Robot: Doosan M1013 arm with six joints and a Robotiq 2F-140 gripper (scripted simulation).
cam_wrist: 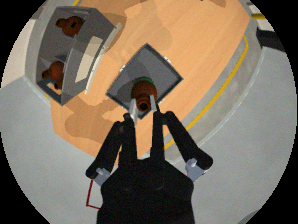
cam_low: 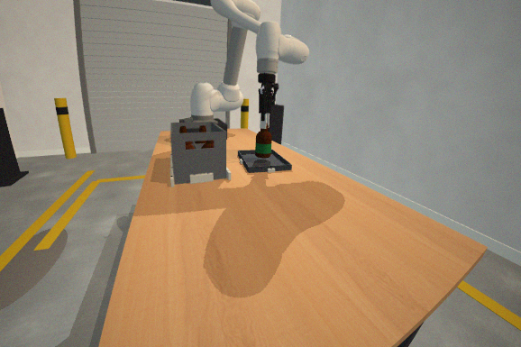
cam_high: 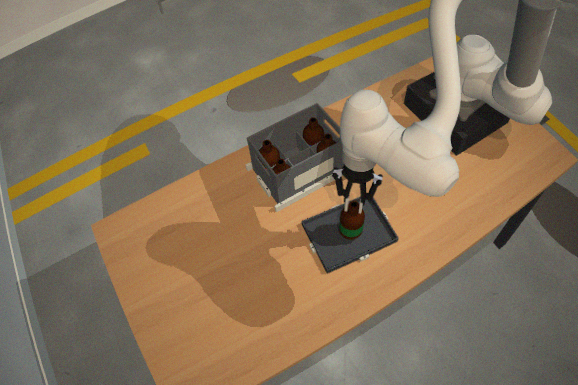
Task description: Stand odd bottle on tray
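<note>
Right now my hand is 90 mm above the glass bottle. Also, from my hand: dark tray (180 mm below); grey crate (300 mm to the right, 110 mm below, 30 mm behind).
</note>
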